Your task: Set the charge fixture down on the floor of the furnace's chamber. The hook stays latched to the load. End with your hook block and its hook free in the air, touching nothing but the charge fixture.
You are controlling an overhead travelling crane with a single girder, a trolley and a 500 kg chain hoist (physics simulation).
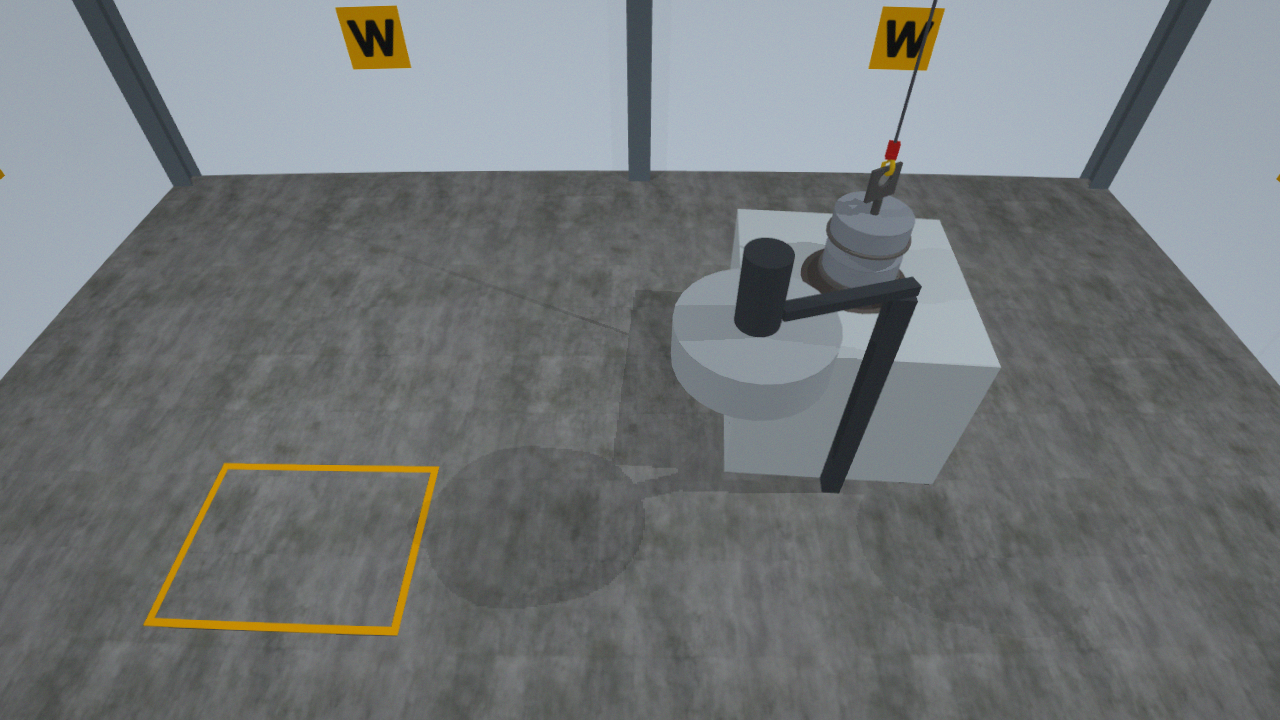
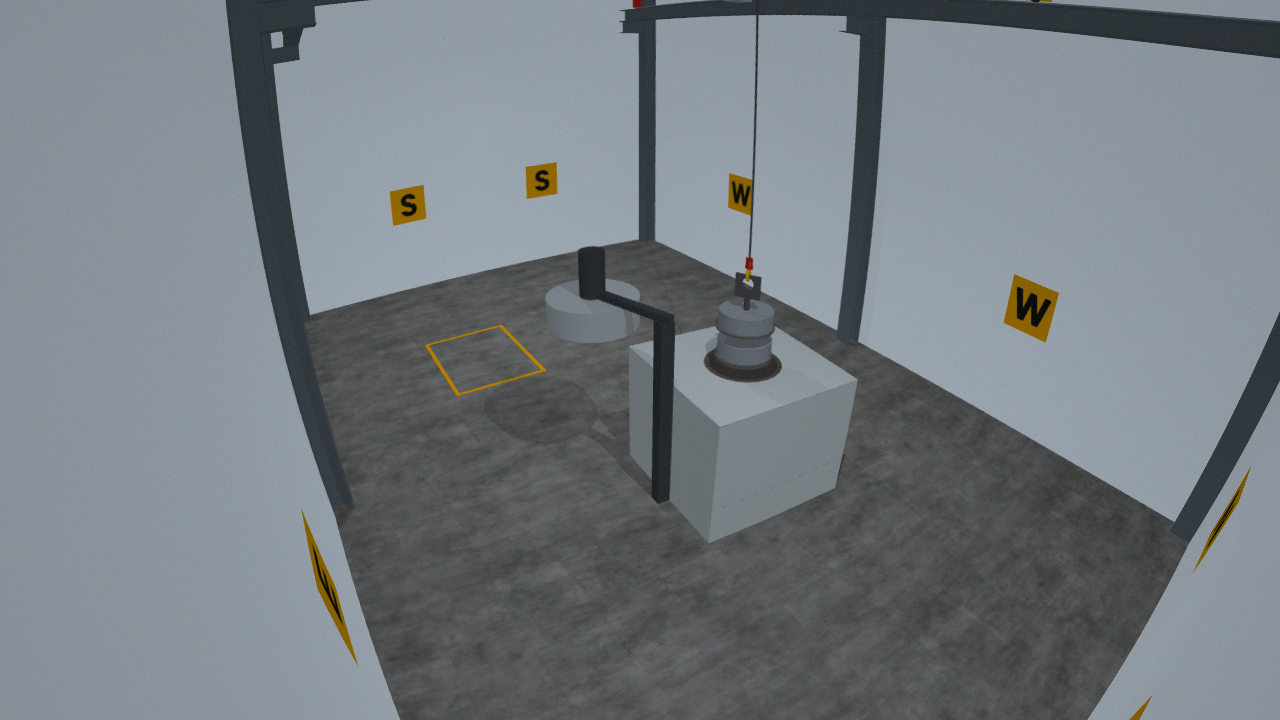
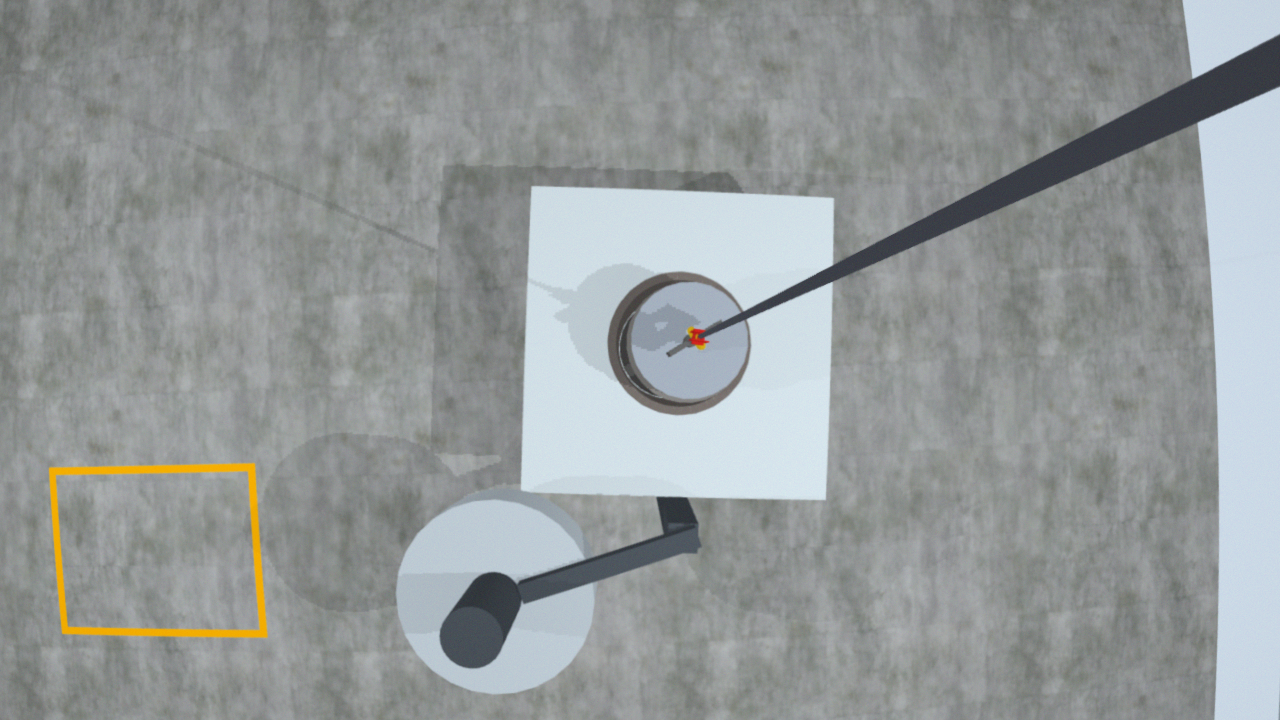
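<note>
The charge fixture (image 1: 866, 234) (image 2: 745, 320) (image 3: 698, 376) is a grey stepped cylinder with a dark eye plate on top. It stands upright, its lower part inside the brown-rimmed round opening (image 2: 775, 367) (image 3: 616, 344) in the top of the white furnace (image 1: 953, 322) (image 2: 778, 456) (image 3: 787, 438). Its upper part stands above the rim. My yellow hook (image 1: 889, 167) (image 2: 748, 274) (image 3: 697, 337), under the red block, is latched in the eye plate, and the chain above looks straight. The fixture's underside and the chamber floor are hidden, so contact between them cannot be seen.
The round grey lid (image 1: 707, 358) (image 2: 572, 317) (image 3: 447, 555) with its black cylinder is swung aside on a dark arm (image 1: 850, 299) (image 2: 633, 305) (image 3: 608, 565) and post (image 1: 863, 402) (image 2: 662, 411) beside the furnace. A yellow rectangle (image 1: 331, 467) (image 2: 442, 369) (image 3: 152, 468) marks the floor.
</note>
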